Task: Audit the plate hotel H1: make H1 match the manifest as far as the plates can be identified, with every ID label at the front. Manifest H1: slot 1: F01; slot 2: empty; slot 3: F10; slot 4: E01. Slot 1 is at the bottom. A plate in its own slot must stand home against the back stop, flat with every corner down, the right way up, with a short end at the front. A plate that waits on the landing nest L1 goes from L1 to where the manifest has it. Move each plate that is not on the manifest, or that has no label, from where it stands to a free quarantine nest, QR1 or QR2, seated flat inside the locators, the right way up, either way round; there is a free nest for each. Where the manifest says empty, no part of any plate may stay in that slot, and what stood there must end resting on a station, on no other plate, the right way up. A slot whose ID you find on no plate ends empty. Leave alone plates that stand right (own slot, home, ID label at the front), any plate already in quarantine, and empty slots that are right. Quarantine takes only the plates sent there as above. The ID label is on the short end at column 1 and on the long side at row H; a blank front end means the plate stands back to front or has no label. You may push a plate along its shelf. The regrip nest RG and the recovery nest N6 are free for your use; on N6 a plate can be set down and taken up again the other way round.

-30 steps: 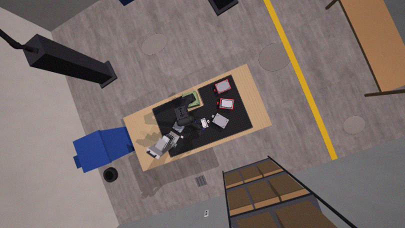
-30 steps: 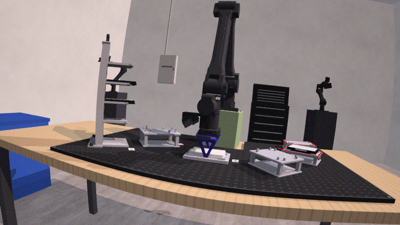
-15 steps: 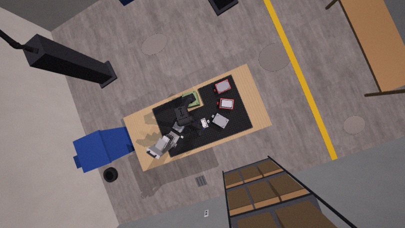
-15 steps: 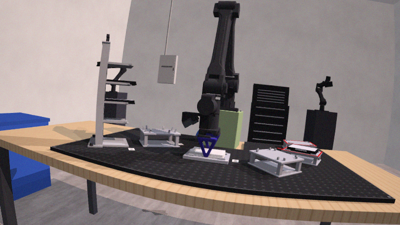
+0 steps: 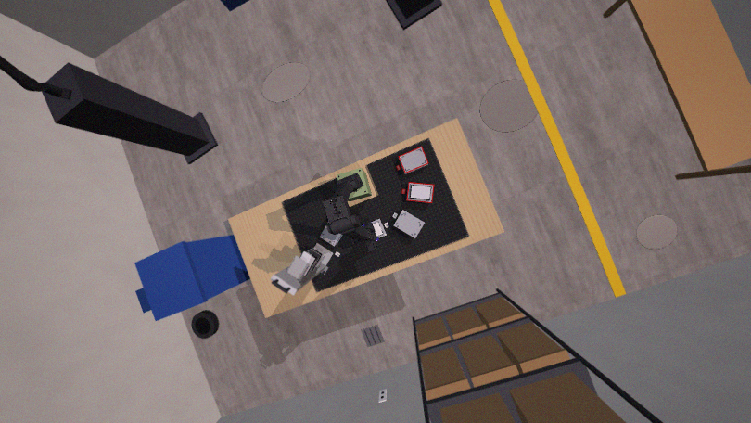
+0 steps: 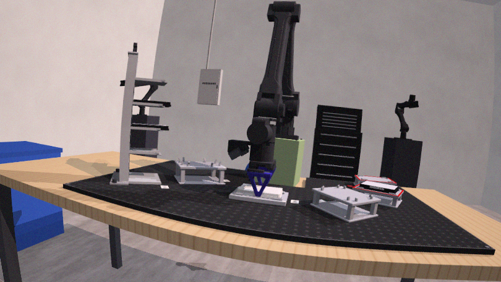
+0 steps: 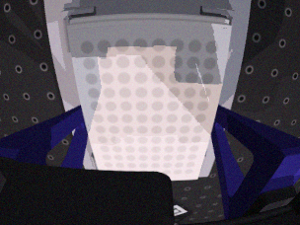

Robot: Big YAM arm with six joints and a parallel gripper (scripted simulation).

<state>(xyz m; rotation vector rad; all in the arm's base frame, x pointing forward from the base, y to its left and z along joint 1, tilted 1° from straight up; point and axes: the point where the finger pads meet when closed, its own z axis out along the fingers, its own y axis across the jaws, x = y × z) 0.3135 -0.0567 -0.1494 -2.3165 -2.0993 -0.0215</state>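
My hand is 20 mm above the flat grey nest. Also, from my hand: white well plate: right at my hand; then A1 corner mark: 60 mm ahead, 70 mm to the left, 10 mm below; then N6 tag: 10 mm ahead, 110 mm to the left, 20 mm below.
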